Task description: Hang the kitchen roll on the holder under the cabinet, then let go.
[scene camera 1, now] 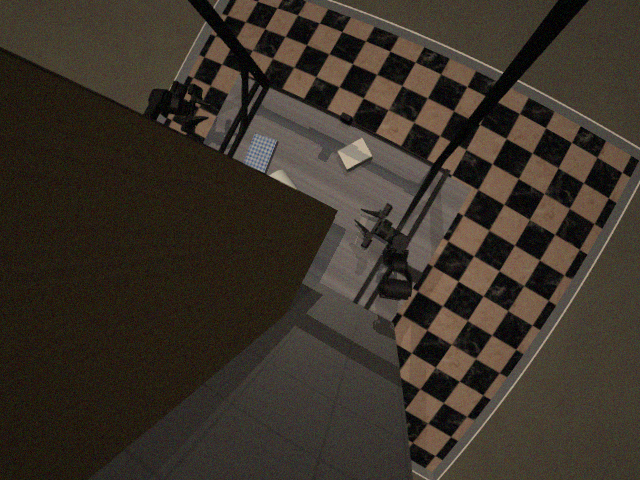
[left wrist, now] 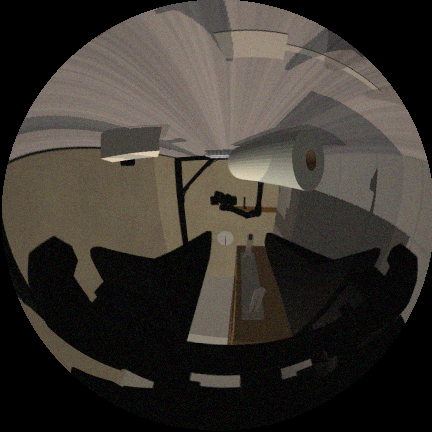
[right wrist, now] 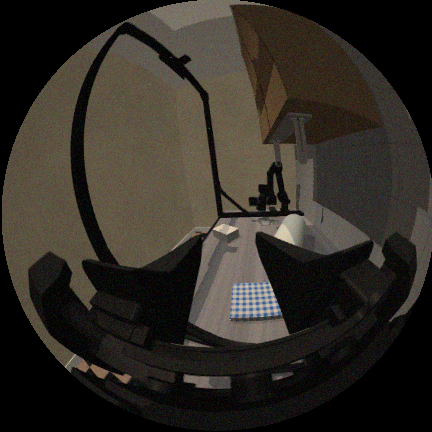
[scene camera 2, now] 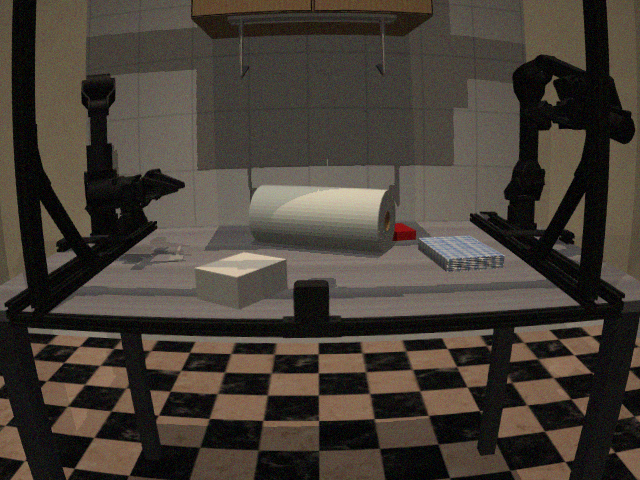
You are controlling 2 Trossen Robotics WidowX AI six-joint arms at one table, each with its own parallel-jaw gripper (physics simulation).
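Frame: origin at the left arm's base, x left, y back, z up, level; millimetres.
Seen in the pictures: left gripper, fingertip midpoint: (scene camera 1: pixel 357 214) (left wrist: pixel 238 236) (right wrist: pixel 262 203) (scene camera 2: pixel 181 186); right gripper, fingertip midpoint: (scene camera 1: pixel 209 111) (left wrist: pixel 218 202) (right wrist: pixel 228 238) (scene camera 2: pixel 530 111); left arm's base, origin of the base link: (right wrist: pixel 284 209) (scene camera 2: pixel 104 232); right arm's base, origin of the base link: (scene camera 2: pixel 521 223).
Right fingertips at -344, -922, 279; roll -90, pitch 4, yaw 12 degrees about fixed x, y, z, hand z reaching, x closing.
Pixels of each thing's middle, then the offset from my right fingertips to it, as dx, dy, dz.
- white kitchen roll, body centre: (scene camera 2: pixel 322 217) (left wrist: pixel 267 160) (scene camera 1: pixel 291 204) (right wrist: pixel 289 237) +202, +387, -235
- holder, body centre: (scene camera 2: pixel 312 42) (left wrist: pixel 251 268) (right wrist: pixel 285 145) +189, +404, +139
- white box, body centre: (scene camera 2: pixel 241 278) (left wrist: pixel 131 145) (scene camera 1: pixel 355 155) (right wrist: pixel 225 232) -106, +542, -273
- folded blue checked cloth, body centre: (scene camera 2: pixel 459 252) (right wrist: pixel 262 299) (scene camera 1: pixel 259 155) (left wrist: pixel 226 153) +60, +128, -285
- red block, body centre: (scene camera 2: pixel 396 231) +283, +210, -288
The white kitchen roll (scene camera 1: pixel 281 178) (scene camera 2: pixel 317 214) (left wrist: pixel 270 160) (right wrist: pixel 292 229) lies on its side on the table. In scene camera 1 the cabinet hides most of it. The holder (scene camera 2: pixel 311 19) (right wrist: pixel 299 130) is under the cabinet (scene camera 1: pixel 155 232) (scene camera 2: pixel 258 5) (right wrist: pixel 325 75), its two arms hanging down with nothing between them. My left gripper (scene camera 1: pixel 359 216) (scene camera 2: pixel 180 184) (left wrist: pixel 238 236) is open and empty, above the table, to the left of the roll in scene camera 2. My right gripper (scene camera 1: pixel 207 112) (right wrist: pixel 228 238) is open and empty, raised high at the opposite side, beyond the folded cloth from the roll.
A white box (scene camera 1: pixel 354 153) (scene camera 2: pixel 240 279) (left wrist: pixel 131 145) (right wrist: pixel 226 232) stands near the table's front edge. A folded blue checked cloth (scene camera 1: pixel 261 152) (scene camera 2: pixel 460 251) (right wrist: pixel 255 300) lies right of the roll in scene camera 2. A red block (scene camera 2: pixel 404 231) sits behind the roll's right end. Black frame posts flank the table.
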